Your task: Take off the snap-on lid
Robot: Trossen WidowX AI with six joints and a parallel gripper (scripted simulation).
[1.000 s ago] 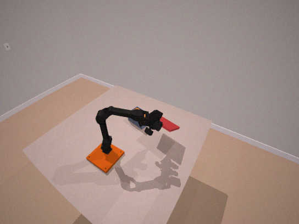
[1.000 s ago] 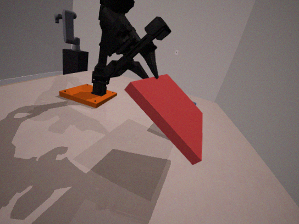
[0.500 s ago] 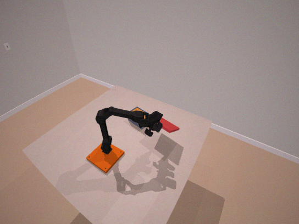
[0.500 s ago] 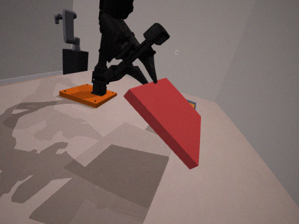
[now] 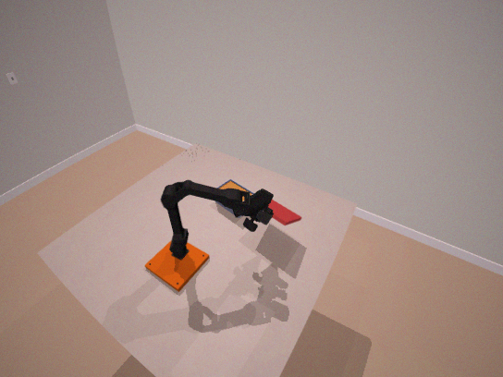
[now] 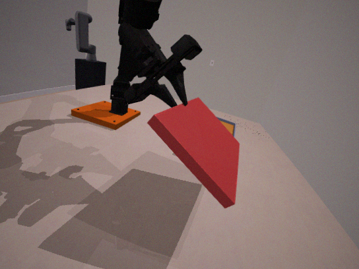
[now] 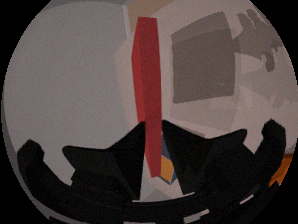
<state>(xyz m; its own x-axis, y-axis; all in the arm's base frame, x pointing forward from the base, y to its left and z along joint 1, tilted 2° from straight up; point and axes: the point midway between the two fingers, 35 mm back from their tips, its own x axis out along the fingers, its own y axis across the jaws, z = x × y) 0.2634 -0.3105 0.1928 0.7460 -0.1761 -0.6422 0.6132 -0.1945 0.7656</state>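
My gripper tip is now 70 mm short of the red lid, 40 mm above it and 20 mm to the left of it. Also, from my gripper tip: storage box 260 mm to the left, 150 mm below, 150 mm ahead.
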